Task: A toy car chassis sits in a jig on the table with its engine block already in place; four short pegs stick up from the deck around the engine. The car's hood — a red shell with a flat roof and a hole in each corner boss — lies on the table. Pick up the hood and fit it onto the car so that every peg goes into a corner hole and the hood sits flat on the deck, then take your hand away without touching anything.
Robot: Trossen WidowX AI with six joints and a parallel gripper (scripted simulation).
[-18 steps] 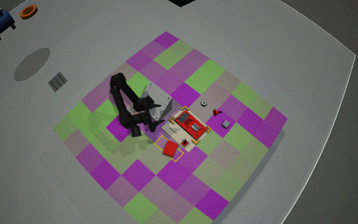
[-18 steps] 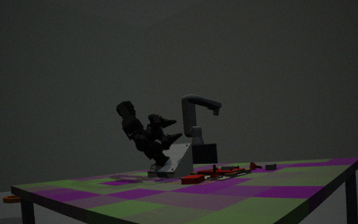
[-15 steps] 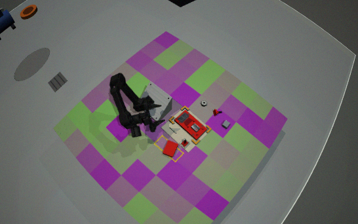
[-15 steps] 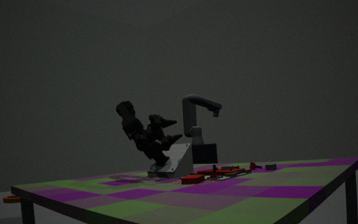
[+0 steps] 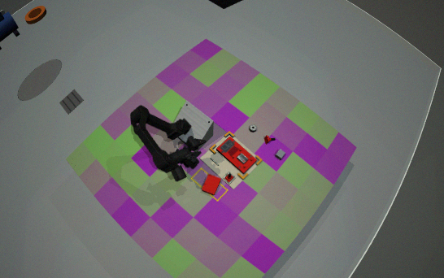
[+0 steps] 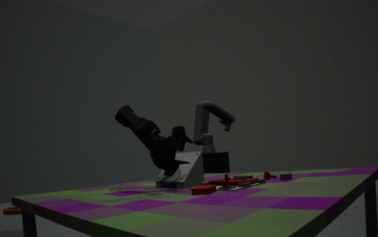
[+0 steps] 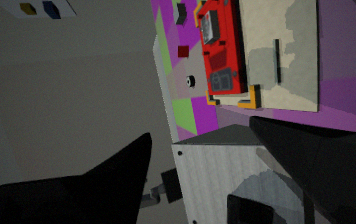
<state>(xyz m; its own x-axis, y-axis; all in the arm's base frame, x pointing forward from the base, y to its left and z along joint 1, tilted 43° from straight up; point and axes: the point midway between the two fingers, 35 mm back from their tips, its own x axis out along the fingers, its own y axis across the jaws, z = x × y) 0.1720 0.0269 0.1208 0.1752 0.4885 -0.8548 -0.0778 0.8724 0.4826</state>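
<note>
The red hood lies 14 cm below my gripper tip, 14 cm ahead of it and 7 cm to the right of it. Round my gripper tip: grey engine block: 15 cm to the left, 14 cm ahead, 13 cm below; then beige jig: 15 cm below, 12 cm to the left, 11 cm ahead.
</note>
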